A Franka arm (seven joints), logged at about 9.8 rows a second.
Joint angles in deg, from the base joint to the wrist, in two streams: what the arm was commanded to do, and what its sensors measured. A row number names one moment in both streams.
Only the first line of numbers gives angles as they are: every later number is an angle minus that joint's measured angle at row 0.
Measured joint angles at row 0:
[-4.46, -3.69, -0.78, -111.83, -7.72, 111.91, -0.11]
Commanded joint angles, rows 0 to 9:
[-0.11, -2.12, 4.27, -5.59, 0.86, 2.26, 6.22]
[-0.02, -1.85, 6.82, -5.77, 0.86, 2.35, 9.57]
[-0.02, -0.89, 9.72, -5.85, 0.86, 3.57, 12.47]
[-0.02, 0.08, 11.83, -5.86, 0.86, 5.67, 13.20]
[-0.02, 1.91, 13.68, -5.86, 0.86, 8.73, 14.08]
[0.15, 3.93, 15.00, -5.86, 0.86, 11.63, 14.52]
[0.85, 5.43, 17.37, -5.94, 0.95, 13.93, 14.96]
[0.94, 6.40, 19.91, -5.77, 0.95, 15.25, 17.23]
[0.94, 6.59, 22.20, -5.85, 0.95, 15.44, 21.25]
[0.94, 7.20, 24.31, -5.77, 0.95, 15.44, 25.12]
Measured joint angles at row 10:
[1.02, 6.11, 22.31, -4.93, 0.08, 14.74, 21.53]
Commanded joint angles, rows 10 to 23:
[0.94, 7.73, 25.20, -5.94, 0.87, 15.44, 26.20]
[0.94, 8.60, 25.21, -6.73, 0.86, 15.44, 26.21]
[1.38, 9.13, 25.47, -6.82, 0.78, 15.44, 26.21]
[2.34, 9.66, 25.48, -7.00, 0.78, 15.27, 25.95]
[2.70, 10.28, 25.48, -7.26, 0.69, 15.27, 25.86]
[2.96, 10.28, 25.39, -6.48, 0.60, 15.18, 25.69]
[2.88, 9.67, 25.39, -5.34, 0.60, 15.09, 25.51]
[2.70, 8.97, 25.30, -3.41, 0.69, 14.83, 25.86]
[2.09, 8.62, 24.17, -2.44, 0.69, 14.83, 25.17]
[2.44, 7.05, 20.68, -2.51, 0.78, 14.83, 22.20]
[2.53, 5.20, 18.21, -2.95, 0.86, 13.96, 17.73]
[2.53, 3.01, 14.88, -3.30, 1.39, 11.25, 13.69]
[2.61, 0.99, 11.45, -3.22, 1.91, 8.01, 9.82]
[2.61, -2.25, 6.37, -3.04, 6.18, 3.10, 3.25]
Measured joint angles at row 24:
[2.24, 0.98, 10.55, -1.25, 2.17, 7.16, 8.81]
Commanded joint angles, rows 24 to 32:
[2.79, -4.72, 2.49, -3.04, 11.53, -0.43, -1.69]
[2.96, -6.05, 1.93, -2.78, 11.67, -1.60, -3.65]
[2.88, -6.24, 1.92, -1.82, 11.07, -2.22, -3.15]
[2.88, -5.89, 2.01, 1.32, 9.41, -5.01, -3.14]
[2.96, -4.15, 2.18, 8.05, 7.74, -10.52, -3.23]
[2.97, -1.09, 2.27, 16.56, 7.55, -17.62, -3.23]
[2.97, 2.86, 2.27, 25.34, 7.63, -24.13, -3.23]
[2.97, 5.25, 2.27, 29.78, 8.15, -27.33, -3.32]
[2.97, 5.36, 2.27, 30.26, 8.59, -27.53, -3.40]
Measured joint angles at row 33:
[2.87, 0.52, 2.25, 26.16, 8.32, -24.91, -3.37]
